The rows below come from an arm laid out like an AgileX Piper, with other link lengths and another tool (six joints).
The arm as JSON. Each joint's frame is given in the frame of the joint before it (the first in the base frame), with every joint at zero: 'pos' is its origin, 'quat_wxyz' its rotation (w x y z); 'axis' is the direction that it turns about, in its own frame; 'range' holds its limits. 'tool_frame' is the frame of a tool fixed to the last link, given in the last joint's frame.
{
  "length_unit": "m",
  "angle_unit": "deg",
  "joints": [
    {
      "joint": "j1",
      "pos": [
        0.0,
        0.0,
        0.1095
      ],
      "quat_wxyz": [
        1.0,
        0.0,
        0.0,
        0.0
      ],
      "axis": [
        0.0,
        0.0,
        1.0
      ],
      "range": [
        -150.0,
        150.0
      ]
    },
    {
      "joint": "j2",
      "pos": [
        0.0,
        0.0,
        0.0
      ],
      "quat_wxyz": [
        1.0,
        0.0,
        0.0,
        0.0
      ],
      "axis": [
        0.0,
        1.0,
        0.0
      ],
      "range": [
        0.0,
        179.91
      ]
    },
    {
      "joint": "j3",
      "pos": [
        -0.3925,
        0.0,
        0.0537
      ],
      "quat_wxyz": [
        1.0,
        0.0,
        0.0,
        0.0
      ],
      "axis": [
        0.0,
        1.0,
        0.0
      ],
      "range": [
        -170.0,
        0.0
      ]
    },
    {
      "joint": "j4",
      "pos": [
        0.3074,
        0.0,
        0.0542
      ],
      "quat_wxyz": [
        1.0,
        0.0,
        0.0,
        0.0
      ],
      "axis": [
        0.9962,
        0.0,
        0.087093
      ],
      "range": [
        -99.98,
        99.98
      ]
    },
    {
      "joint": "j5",
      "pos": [
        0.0,
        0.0,
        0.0
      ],
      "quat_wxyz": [
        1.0,
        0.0,
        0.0,
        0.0
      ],
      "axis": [
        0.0,
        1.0,
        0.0
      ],
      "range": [
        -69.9,
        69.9
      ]
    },
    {
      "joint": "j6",
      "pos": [
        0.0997,
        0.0,
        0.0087
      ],
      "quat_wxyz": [
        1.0,
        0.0,
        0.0,
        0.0
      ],
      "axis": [
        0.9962,
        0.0,
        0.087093
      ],
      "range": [
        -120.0,
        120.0
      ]
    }
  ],
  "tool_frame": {
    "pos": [
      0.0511,
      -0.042,
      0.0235
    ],
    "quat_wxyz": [
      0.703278,
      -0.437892,
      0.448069,
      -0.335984
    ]
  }
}
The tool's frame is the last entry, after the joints.
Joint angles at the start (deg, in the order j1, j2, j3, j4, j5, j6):
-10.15 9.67 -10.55 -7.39 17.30 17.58
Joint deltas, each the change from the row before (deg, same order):
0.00 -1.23 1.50 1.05 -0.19 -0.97
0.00 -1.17 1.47 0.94 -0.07 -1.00
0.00 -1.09 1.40 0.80 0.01 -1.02
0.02 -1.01 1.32 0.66 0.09 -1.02
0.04 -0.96 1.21 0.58 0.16 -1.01
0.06 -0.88 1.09 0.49 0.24 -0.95
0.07 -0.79 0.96 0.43 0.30 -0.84
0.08 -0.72 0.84 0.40 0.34 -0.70
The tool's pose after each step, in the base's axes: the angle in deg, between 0 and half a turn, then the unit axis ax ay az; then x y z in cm. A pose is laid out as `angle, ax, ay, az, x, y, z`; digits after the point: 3 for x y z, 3 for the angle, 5 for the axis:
100.612, -0.45807, 0.79786, -0.39192, 6.714, -6.252, 25.846
100.706, -0.46070, 0.79804, -0.38843, 6.558, -6.147, 24.841
100.961, -0.46406, 0.79770, -0.38514, 6.425, -6.055, 23.872
101.351, -0.46818, 0.79685, -0.38189, 6.312, -5.974, 22.943
101.784, -0.47274, 0.79561, -0.37884, 6.211, -5.898, 22.081
102.261, -0.47743, 0.79432, -0.37565, 6.124, -5.828, 21.285
102.727, -0.48168, 0.79336, -0.37224, 6.050, -5.766, 20.562
103.128, -0.48516, 0.79295, -0.36857, 5.985, -5.707, 19.906

